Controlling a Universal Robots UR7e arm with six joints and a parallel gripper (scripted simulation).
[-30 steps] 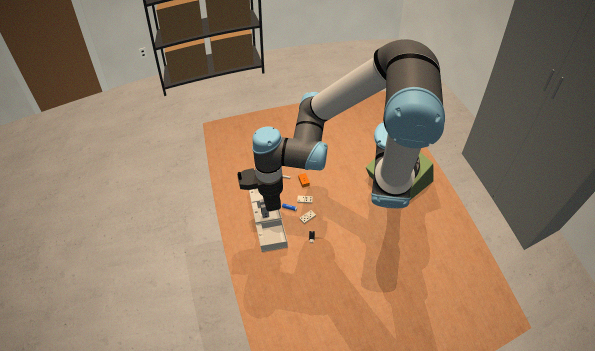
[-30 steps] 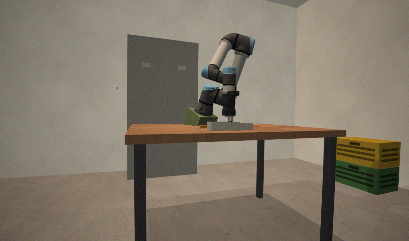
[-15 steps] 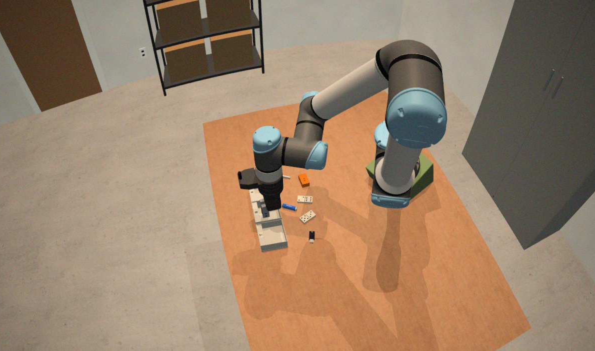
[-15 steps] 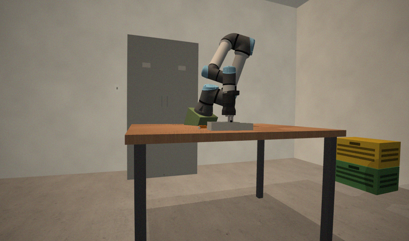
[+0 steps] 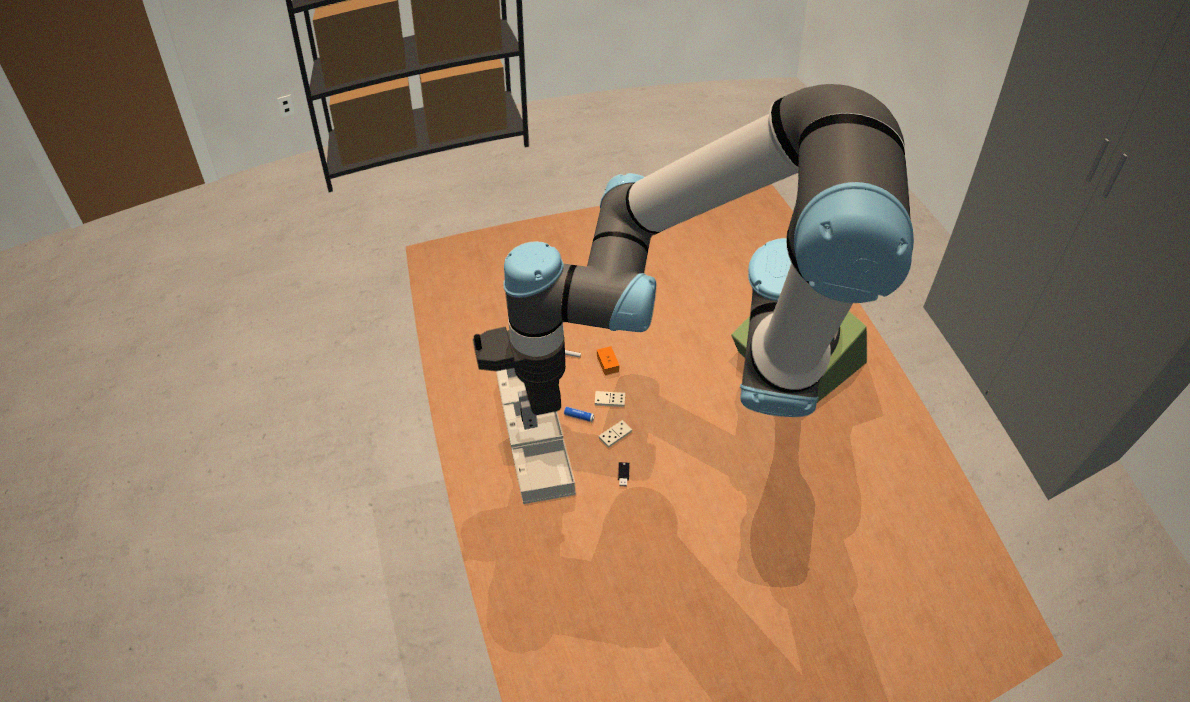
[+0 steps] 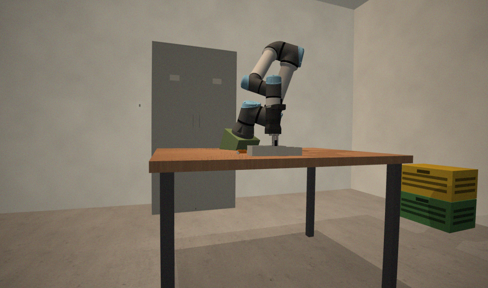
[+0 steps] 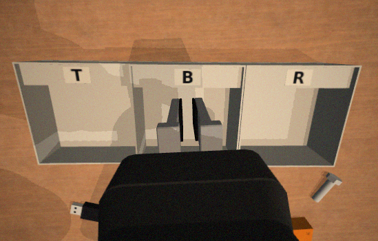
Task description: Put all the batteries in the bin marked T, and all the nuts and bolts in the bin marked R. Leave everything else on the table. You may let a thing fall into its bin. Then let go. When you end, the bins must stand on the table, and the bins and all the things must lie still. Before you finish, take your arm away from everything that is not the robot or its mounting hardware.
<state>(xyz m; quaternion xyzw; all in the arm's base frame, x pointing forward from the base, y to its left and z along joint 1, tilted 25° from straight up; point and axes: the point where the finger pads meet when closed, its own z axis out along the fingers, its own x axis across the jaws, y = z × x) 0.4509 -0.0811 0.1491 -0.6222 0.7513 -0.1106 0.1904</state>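
My hand is 3 cm above the grey bin row. Round my hand: blue cylindrical battery: 9 cm behind, 5 cm below; then black USB stick: 10 cm behind, 13 cm to the left, 5 cm below; then grey bolt: 13 cm behind, 14 cm to the right, 5 cm below.
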